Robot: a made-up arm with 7 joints.
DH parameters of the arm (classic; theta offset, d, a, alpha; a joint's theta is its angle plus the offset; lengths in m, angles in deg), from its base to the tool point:
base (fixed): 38.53 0 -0.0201 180
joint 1: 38.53 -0.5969 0.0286 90
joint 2: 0 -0.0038 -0.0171 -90
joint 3: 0 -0.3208 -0.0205 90
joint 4: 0 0.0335 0.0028 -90
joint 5: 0 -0.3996 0.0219 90
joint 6: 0 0.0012 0.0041 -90
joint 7: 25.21 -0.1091 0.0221 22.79
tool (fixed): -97.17 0.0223 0 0
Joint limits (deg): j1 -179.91..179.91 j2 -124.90..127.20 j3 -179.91..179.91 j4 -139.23..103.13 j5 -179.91..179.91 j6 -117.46..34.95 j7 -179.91..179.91
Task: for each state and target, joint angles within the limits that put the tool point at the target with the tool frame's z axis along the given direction. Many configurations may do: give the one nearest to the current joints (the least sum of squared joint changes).
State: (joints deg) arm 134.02 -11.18 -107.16 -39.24 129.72 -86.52 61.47
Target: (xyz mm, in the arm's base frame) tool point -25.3 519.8 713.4 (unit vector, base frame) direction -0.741 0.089 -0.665
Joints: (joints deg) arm 125.39 -39.44 -60.95 -89.41 159.31 -107.48 77.64
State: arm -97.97 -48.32 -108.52 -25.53 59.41 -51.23 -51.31
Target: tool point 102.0 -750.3 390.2 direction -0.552 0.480 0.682
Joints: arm -91.54 -98.17 -80.95 -11.63 77.73 -46.63 -39.13
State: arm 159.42 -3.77 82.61 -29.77 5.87 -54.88 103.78
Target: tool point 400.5 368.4 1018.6 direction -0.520 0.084 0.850
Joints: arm 118.33 -36.96 48.18 -27.17 -16.73 -76.93 85.31
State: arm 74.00 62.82 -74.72 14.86 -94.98 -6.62 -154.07
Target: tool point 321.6 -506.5 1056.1 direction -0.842 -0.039 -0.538
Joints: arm 89.47 41.38 -64.98 46.19 -67.05 23.63 -136.87
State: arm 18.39 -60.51 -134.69 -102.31 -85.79 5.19 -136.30
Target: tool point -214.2 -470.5 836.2 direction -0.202 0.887 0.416
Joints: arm 7.31 -67.28 -118.79 -95.74 -105.60 27.54 -146.01
